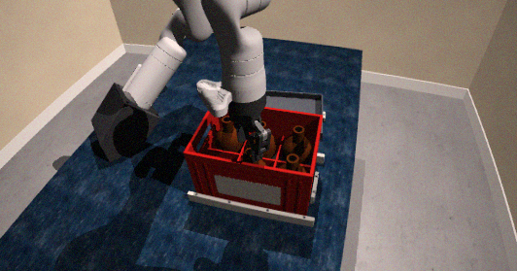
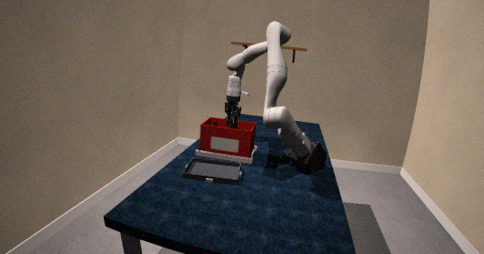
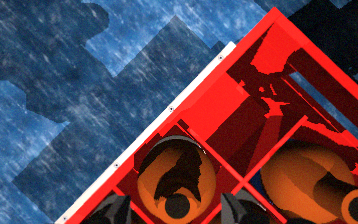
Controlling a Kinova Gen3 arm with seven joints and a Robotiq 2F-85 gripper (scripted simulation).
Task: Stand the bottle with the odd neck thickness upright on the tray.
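Right now the crate is 10 mm behind my hand, 50 mm to the left of it and 100 mm below it. From my hand the other things lie so: grey tray: 100 mm behind, 300 mm to the left, 170 mm below.
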